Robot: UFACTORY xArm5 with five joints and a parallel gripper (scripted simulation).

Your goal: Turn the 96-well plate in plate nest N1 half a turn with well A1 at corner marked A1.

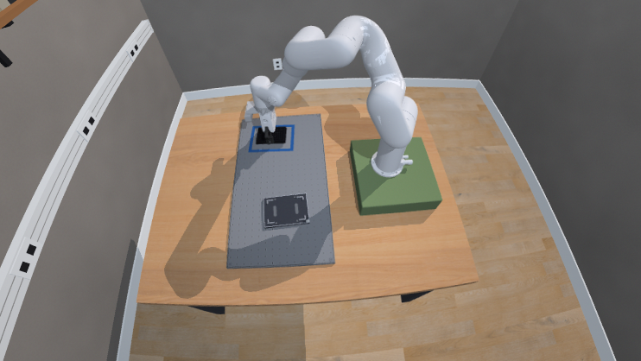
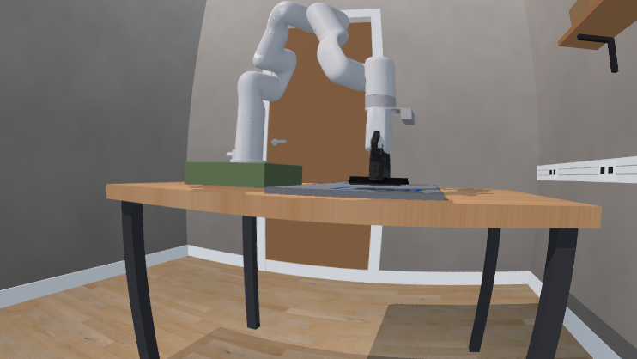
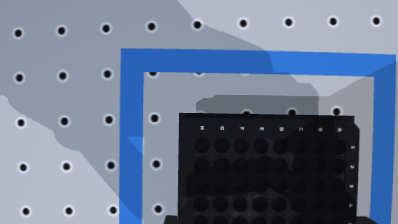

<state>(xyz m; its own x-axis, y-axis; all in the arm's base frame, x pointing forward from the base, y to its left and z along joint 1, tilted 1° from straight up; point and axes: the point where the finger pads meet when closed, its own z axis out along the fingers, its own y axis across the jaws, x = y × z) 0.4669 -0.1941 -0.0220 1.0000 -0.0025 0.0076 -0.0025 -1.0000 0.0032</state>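
Right now the black 96-well plate is 1 cm below my hand. Also, from my hand: plate nest N1: 8 cm behind, 36 cm to the left, 3 cm below.
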